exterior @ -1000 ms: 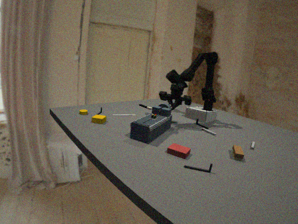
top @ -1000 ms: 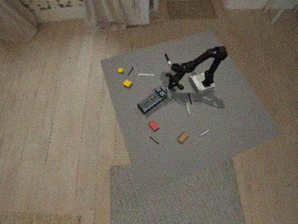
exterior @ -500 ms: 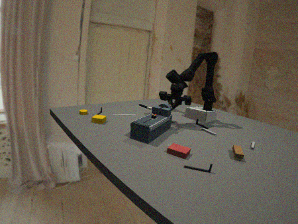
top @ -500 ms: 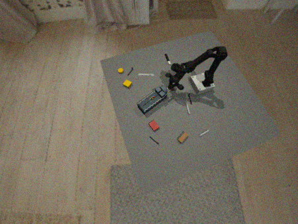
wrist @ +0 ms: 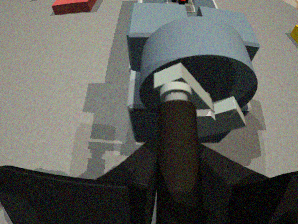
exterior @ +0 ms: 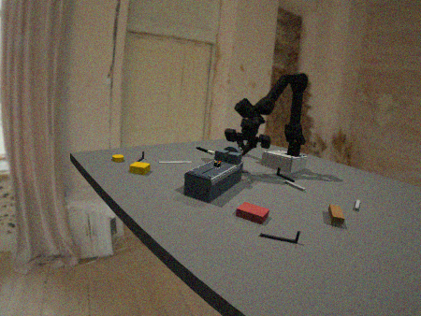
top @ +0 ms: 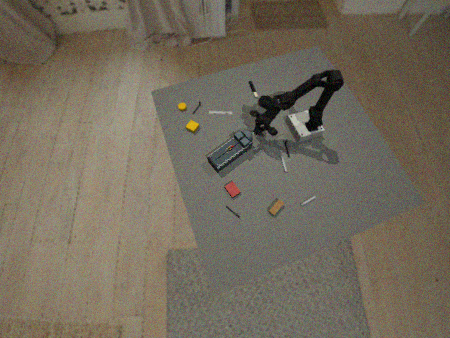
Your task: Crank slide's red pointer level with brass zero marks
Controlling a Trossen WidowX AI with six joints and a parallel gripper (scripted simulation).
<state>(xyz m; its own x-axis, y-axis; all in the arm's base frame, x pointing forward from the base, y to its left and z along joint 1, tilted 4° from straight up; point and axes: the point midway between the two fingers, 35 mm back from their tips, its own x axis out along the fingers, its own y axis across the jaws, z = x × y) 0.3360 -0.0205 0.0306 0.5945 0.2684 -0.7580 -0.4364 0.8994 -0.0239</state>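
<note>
Now: the dark handle 10 mm behind my gripper tip, 10 mm to the right of it and 30 mm above it. From my gripper tip the other things lie so: red pointer: 140 mm ahead, 50 mm to the left, 10 mm below; yellow block: 340 mm ahead, 180 mm to the right, 70 mm below; red block: 190 mm ahead, 270 mm to the left, 80 mm below.
</note>
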